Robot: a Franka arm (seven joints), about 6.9 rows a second.
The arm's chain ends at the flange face. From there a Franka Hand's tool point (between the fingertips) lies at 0.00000 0.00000 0.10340 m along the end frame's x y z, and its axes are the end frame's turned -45 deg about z.
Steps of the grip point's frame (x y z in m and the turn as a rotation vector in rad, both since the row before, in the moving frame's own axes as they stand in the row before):
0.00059, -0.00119, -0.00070, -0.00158, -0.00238, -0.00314
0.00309, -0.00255, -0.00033, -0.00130, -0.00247, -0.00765
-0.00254, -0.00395, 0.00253, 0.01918, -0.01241, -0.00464
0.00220, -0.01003, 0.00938, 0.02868, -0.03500, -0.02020
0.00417, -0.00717, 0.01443, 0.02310, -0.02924, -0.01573
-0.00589, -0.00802, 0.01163, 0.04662, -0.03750, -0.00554
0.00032, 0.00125, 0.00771, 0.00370, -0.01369, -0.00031
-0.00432, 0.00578, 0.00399, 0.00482, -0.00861, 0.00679
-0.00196, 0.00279, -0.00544, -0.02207, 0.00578, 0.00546
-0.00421, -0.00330, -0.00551, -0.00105, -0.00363, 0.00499
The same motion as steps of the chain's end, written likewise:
-0.00037, -0.00155, -0.00070, -0.00280, -0.00057, -0.00314
0.00047, -0.00426, -0.00033, -0.00267, -0.00083, -0.00765
-0.00228, -0.00051, 0.00256, 0.00479, -0.02234, -0.00464
-0.00089, -0.00916, 0.00949, -0.00447, -0.04503, -0.02020
0.00170, -0.00850, 0.01450, -0.00434, -0.03701, -0.01573
-0.00369, -0.00086, 0.01182, 0.00645, -0.05948, -0.00554
0.00238, -0.00007, 0.00772, -0.00706, -0.01230, -0.00031
0.00202, 0.00687, 0.00400, -0.00268, -0.00950, 0.00679
-0.00145, 0.00216, -0.00541, -0.01152, 0.01969, 0.00546
-0.00512, 0.00030, -0.00551, -0.00331, -0.00182, 0.00499

